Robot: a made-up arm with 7 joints. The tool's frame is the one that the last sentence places.
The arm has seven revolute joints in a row. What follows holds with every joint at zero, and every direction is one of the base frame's.
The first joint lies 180 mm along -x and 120 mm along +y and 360 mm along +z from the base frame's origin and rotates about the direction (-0.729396, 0.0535, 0.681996).
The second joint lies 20 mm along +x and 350 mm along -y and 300 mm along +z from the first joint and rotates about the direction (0.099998, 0.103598, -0.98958).
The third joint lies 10 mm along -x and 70 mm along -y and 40 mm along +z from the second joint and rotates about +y.
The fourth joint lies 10 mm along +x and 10 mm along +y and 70 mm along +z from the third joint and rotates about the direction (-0.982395, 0.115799, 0.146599).
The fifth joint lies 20 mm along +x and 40 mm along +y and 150 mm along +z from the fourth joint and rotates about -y.
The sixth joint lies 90 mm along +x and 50 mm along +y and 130 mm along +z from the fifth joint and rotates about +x.
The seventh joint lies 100 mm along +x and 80 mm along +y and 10 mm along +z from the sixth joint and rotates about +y.
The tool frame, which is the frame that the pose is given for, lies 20 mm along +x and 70 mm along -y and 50 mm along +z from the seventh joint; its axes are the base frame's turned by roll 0, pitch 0 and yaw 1.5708 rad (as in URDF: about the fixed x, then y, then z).
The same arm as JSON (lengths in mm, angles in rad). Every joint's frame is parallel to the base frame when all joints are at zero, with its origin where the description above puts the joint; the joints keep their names.
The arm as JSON. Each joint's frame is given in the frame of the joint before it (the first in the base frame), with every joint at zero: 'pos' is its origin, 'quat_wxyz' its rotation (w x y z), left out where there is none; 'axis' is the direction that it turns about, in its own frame. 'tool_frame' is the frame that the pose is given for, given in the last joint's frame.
{
  "length_unit": "mm",
  "angle_unit": "rad",
  "joints": [
    {
      "joint": "joint 1",
      "pos": [
        -180.0,
        120.0,
        360.0
      ],
      "axis": [
        -0.729396,
        0.0535,
        0.681996
      ]
    },
    {
      "joint": "joint 2",
      "pos": [
        20.0,
        -350.0,
        300.0
      ],
      "axis": [
        0.099998,
        0.103598,
        -0.98958
      ]
    },
    {
      "joint": "joint 3",
      "pos": [
        -10.0,
        -70.0,
        40.0
      ],
      "axis": [
        0.0,
        1.0,
        0.0
      ]
    },
    {
      "joint": "joint 4",
      "pos": [
        10.0,
        10.0,
        70.0
      ],
      "axis": [
        -0.982395,
        0.115799,
        0.146599
      ]
    },
    {
      "joint": "joint 5",
      "pos": [
        20.0,
        40.0,
        150.0
      ],
      "axis": [
        0.0,
        -1.0,
        0.0
      ]
    },
    {
      "joint": "joint 6",
      "pos": [
        90.0,
        50.0,
        130.0
      ],
      "axis": [
        1.0,
        0.0,
        0.0
      ]
    },
    {
      "joint": "joint 7",
      "pos": [
        100.0,
        80.0,
        10.0
      ],
      "axis": [
        0.0,
        1.0,
        0.0
      ]
    }
  ],
  "tool_frame": {
    "pos": [
      20.0,
      -70.0,
      50.0
    ],
    "quat_wxyz": [
      0.707105,
      0.0,
      0.0,
      0.707108
    ]
  }
}

